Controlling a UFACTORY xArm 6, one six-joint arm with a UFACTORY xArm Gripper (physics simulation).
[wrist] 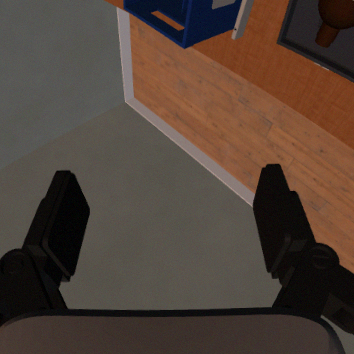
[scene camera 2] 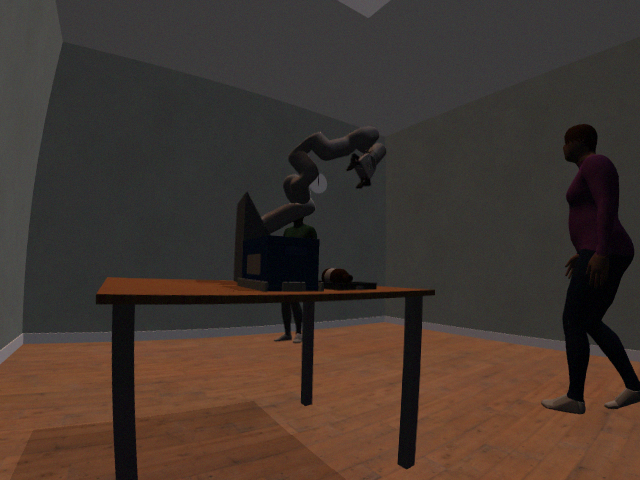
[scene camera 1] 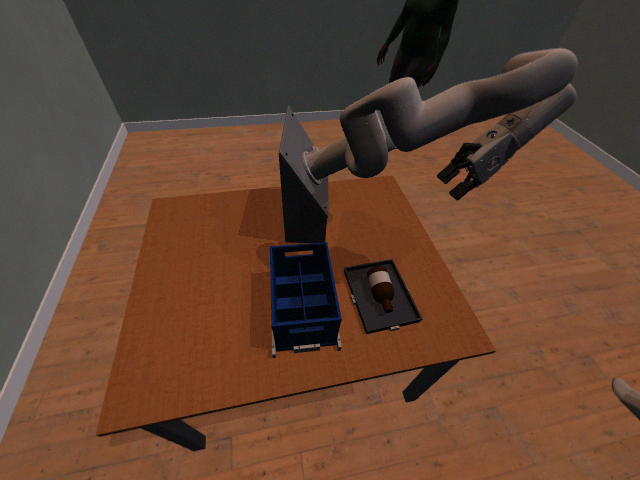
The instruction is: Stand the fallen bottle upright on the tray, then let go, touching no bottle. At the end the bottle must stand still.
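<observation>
My gripper [scene camera 1: 447,188], visible in the wrist view [wrist: 168,187] too. Brown bottle [scene camera 1: 382,290] in sight.
</observation>
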